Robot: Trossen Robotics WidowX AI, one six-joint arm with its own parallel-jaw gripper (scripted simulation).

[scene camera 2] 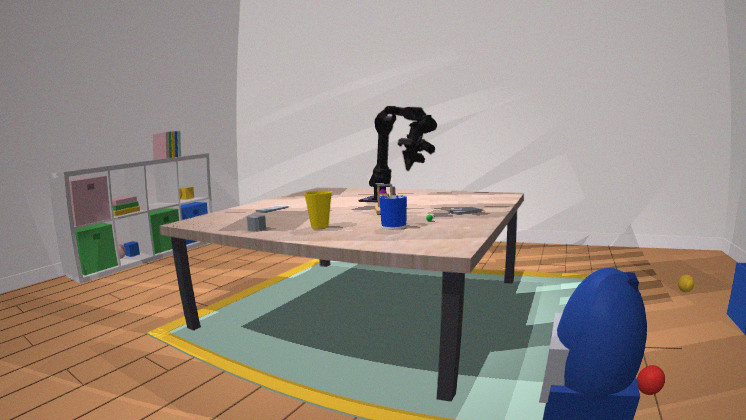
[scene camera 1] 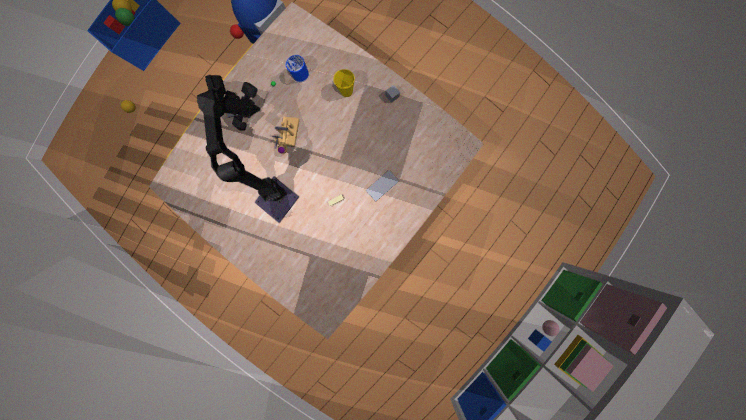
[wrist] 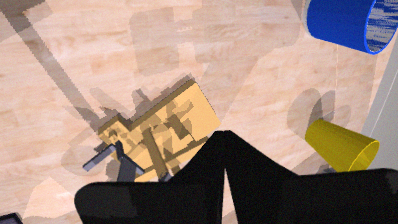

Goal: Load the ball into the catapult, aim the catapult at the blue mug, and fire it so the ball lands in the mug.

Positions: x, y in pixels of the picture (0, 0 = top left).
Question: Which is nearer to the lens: the catapult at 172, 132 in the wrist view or the yellow cup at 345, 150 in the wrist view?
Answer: The catapult.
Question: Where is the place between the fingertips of my gripper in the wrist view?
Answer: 222, 138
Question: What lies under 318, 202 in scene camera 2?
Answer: A yellow cup.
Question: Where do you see a blue mug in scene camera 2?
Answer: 393, 208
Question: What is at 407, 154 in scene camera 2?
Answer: My gripper.
